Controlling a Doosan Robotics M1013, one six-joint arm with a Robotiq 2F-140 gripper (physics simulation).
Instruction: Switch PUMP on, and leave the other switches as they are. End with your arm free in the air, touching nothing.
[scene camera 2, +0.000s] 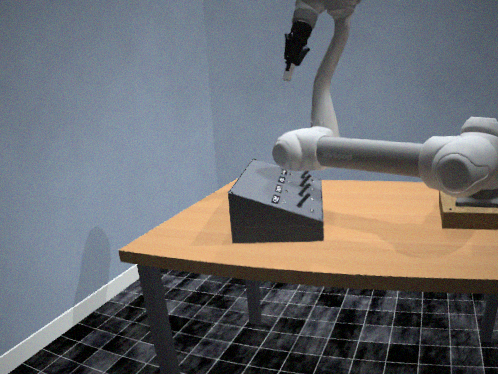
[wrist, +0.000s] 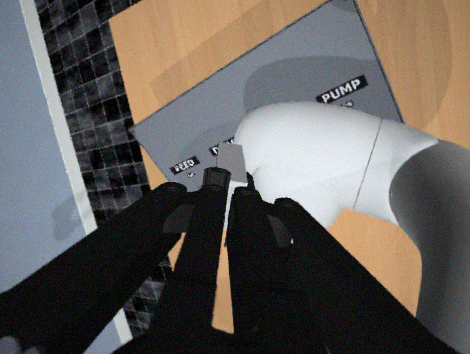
Observation:
In view: the gripper (scene camera 2: 286, 80) and a grey sloped switch panel (wrist: 332, 59).
The gripper also shows in the wrist view (wrist: 227, 161).

